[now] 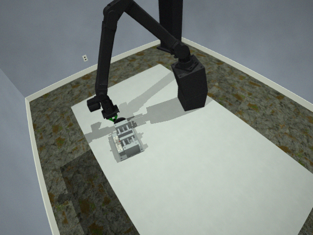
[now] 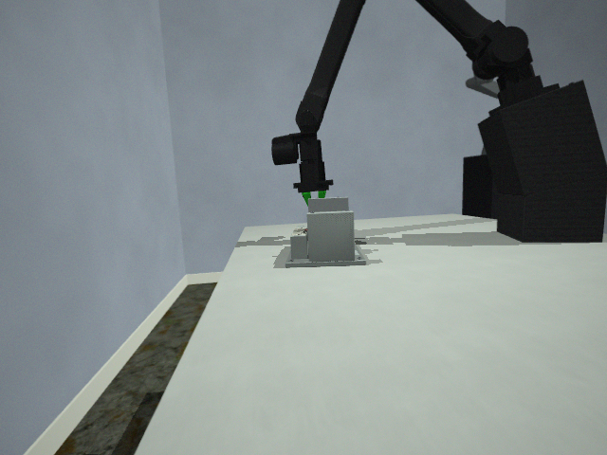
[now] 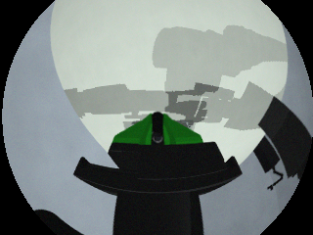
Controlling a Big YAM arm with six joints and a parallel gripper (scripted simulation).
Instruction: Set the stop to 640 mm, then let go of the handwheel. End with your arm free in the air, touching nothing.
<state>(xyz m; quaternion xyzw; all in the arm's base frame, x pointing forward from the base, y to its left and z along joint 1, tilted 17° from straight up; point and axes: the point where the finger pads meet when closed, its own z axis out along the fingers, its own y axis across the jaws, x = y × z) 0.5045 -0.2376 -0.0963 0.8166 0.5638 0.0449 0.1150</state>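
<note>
My gripper is now 30 mm to the right of the handwheel.
</note>
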